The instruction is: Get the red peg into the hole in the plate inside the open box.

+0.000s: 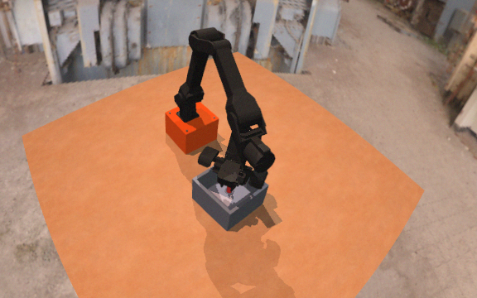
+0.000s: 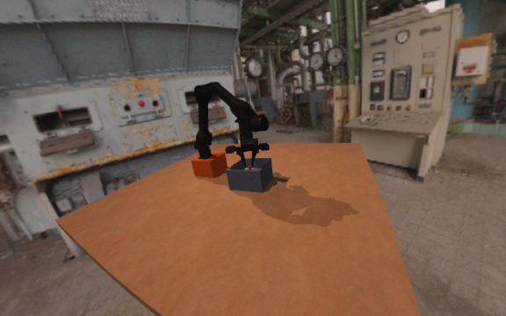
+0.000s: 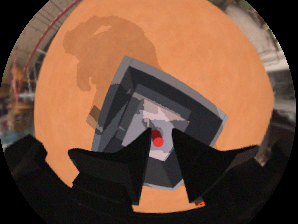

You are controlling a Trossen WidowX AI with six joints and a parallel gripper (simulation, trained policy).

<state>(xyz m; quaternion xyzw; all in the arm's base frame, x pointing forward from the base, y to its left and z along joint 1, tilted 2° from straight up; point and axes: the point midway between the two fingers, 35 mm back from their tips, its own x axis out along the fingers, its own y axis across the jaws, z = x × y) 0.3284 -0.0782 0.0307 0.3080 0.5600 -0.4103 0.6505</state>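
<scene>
The red peg lies 1 cm behind my gripper tip, 2 cm to the left of it and 2 cm below it. The rest, counted from my gripper tip: pale plate 1 cm behind, 2 cm to the left, 4 cm below; grey box 1 cm behind, 2 cm to the left, 6 cm below.
</scene>
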